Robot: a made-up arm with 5 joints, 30 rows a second.
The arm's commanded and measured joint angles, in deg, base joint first. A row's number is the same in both.
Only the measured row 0 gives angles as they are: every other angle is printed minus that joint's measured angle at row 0.
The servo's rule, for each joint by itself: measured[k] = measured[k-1] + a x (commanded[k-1-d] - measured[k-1]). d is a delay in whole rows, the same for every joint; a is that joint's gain. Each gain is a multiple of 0.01, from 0.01 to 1. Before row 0 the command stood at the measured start. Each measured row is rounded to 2 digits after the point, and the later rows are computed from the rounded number. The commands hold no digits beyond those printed.
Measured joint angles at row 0: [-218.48 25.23 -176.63 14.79 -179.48]
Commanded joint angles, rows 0 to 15: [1.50 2.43 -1.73 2.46 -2.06]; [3.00 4.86 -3.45 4.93 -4.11]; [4.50 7.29 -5.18 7.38 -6.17]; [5.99 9.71 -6.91 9.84 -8.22]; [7.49 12.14 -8.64 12.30 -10.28]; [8.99 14.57 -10.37 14.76 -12.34]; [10.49 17.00 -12.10 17.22 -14.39]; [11.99 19.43 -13.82 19.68 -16.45]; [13.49 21.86 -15.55 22.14 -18.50]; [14.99 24.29 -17.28 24.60 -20.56]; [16.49 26.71 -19.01 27.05 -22.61]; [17.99 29.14 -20.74 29.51 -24.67]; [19.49 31.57 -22.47 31.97 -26.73]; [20.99 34.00 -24.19 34.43 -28.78]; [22.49 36.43 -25.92 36.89 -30.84]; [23.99 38.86 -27.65 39.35 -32.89]
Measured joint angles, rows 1 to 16: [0.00 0.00 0.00 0.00 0.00]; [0.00 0.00 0.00 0.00 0.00]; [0.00 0.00 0.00 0.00 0.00]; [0.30 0.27 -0.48 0.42 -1.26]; [0.84 0.77 -1.31 1.19 -3.00]; [1.57 1.49 -2.39 2.24 -4.93]; [2.45 2.39 -3.66 3.53 -6.94]; [3.46 3.46 -5.05 5.02 -8.98]; [4.57 4.68 -6.54 6.68 -11.03]; [5.75 6.04 -8.10 8.47 -13.08]; [7.00 7.51 -9.70 10.38 -15.14]; [8.30 9.09 -11.34 12.38 -17.19]; [9.64 10.76 -13.00 14.46 -19.25]; [11.01 12.51 -14.68 16.60 -21.30]; [12.41 14.34 -16.38 18.79 -23.36]; [13.83 16.24 -18.09 21.03 -25.42]
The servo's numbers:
d 3
a 0.20 0.11 0.28 0.17 0.61

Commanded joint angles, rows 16 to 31: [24.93 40.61 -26.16 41.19 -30.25]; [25.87 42.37 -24.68 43.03 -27.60]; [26.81 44.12 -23.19 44.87 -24.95]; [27.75 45.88 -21.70 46.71 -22.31]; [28.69 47.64 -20.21 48.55 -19.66]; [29.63 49.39 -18.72 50.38 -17.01]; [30.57 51.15 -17.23 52.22 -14.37]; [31.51 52.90 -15.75 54.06 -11.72]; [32.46 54.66 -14.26 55.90 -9.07]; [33.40 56.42 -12.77 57.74 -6.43]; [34.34 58.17 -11.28 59.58 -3.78]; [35.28 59.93 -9.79 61.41 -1.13]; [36.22 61.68 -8.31 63.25 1.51]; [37.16 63.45 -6.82 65.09 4.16]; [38.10 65.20 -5.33 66.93 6.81]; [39.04 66.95 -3.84 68.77 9.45]
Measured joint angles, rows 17 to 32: [15.26 18.19 -19.80 23.31 -27.47]; [16.71 20.20 -21.51 25.62 -29.53]; [18.17 22.25 -23.23 27.95 -31.58]; [19.52 24.27 -24.05 30.20 -30.77]; [20.79 26.26 -24.23 32.38 -28.84]; [21.99 28.22 -23.94 34.50 -26.47]; [23.14 30.16 -23.31 36.58 -23.93]; [24.25 32.08 -22.44 38.61 -21.33]; [25.33 33.98 -21.40 40.61 -18.69]; [26.38 35.87 -20.23 42.58 -16.05]; [27.41 37.74 -18.98 44.53 -13.41]; [28.42 39.60 -17.66 46.46 -10.76]; [29.42 41.45 -16.29 48.38 -8.12]; [30.40 43.29 -14.89 50.28 -5.47]; [31.38 45.12 -13.46 52.17 -2.82]; [32.35 46.94 -12.02 54.05 -0.18]
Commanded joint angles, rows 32 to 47: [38.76 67.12 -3.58 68.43 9.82]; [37.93 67.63 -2.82 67.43 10.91]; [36.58 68.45 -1.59 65.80 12.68]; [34.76 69.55 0.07 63.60 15.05]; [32.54 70.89 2.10 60.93 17.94]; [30.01 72.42 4.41 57.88 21.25]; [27.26 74.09 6.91 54.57 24.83]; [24.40 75.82 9.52 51.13 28.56]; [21.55 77.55 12.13 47.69 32.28]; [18.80 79.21 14.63 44.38 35.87]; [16.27 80.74 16.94 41.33 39.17]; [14.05 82.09 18.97 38.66 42.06]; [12.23 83.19 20.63 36.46 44.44]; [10.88 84.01 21.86 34.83 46.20]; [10.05 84.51 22.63 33.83 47.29]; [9.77 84.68 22.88 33.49 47.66]
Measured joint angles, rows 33 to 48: [33.31 48.76 -10.56 55.93 2.47]; [34.27 50.57 -9.10 57.80 5.12]; [35.22 52.37 -7.63 59.66 7.76]; [35.93 53.99 -6.50 61.15 9.02]; [36.33 55.49 -5.47 62.22 10.17]; [36.38 56.92 -4.38 62.83 11.70]; [36.06 58.31 -3.13 62.96 13.74]; [35.36 59.69 -1.67 62.61 16.30]; [34.29 61.09 0.03 61.81 19.32]; [32.88 62.52 1.96 60.58 22.68]; [31.18 63.98 4.08 58.97 26.27]; [29.25 65.47 6.33 57.05 29.94]; [27.16 66.98 8.65 54.90 33.56]; [24.98 68.49 10.97 52.59 36.98]; [22.79 69.99 13.21 50.22 40.08]; [20.68 71.44 15.29 47.88 42.74]
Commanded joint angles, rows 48 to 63: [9.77 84.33 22.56 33.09 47.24]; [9.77 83.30 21.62 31.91 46.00]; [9.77 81.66 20.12 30.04 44.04]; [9.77 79.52 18.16 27.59 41.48]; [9.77 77.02 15.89 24.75 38.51]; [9.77 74.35 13.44 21.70 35.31]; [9.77 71.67 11.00 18.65 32.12]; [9.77 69.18 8.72 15.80 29.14]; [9.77 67.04 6.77 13.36 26.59]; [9.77 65.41 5.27 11.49 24.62]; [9.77 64.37 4.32 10.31 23.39]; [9.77 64.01 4.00 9.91 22.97]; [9.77 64.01 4.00 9.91 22.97]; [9.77 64.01 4.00 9.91 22.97]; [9.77 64.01 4.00 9.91 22.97]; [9.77 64.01 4.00 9.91 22.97]
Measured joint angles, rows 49 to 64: [18.72 72.82 17.13 45.66 44.85]; [16.99 74.11 18.67 43.65 46.34]; [15.55 75.27 19.85 41.92 47.15]; [14.39 76.27 20.61 40.42 47.20]; [13.47 77.04 20.89 38.97 46.47]; [12.73 77.55 20.67 37.45 44.99]; [12.14 77.77 19.97 35.77 42.85]; [11.67 77.69 18.83 33.90 40.20]; [11.29 77.32 17.32 31.83 37.22]; [10.99 76.70 15.55 29.59 34.11]; [10.75 75.87 13.64 27.25 31.08]; [10.55 74.90 11.72 24.89 28.34]; [10.39 73.86 9.91 22.61 26.07]; [10.27 72.82 8.34 20.52 24.44]; [10.17 71.85 7.12 18.72 23.54]; [10.09 70.99 6.25 17.22 23.19]
